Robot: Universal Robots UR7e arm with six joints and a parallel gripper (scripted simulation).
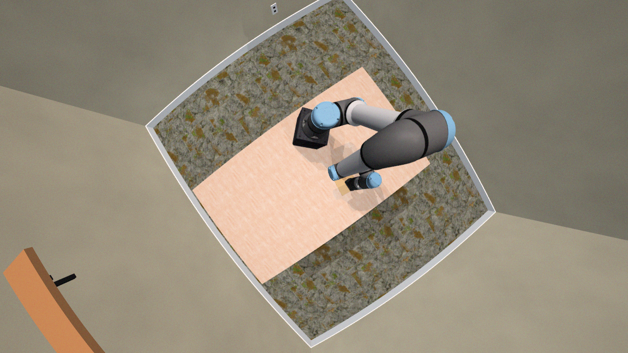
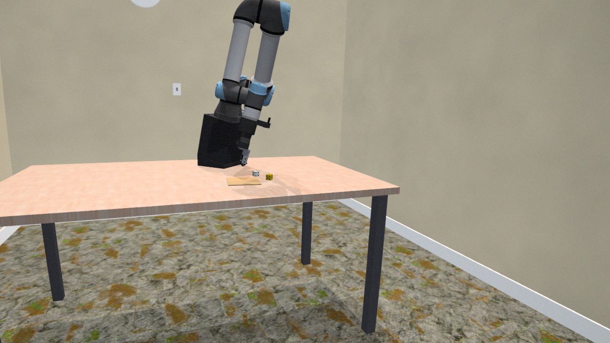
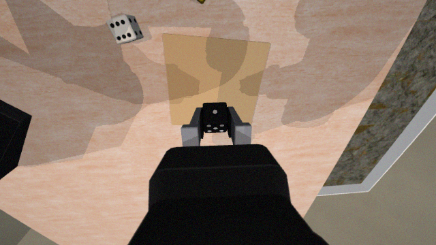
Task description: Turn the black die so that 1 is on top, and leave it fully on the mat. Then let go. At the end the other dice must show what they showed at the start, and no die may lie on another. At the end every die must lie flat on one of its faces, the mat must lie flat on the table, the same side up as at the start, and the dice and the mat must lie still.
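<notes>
Now: hand 1 cm above the black die. The rest, counted from my hand: tan mat (10 cm below); white die (9 cm to the left, 9 cm below, 9 cm behind); yellow die (12 cm to the left, 9 cm below).
</notes>
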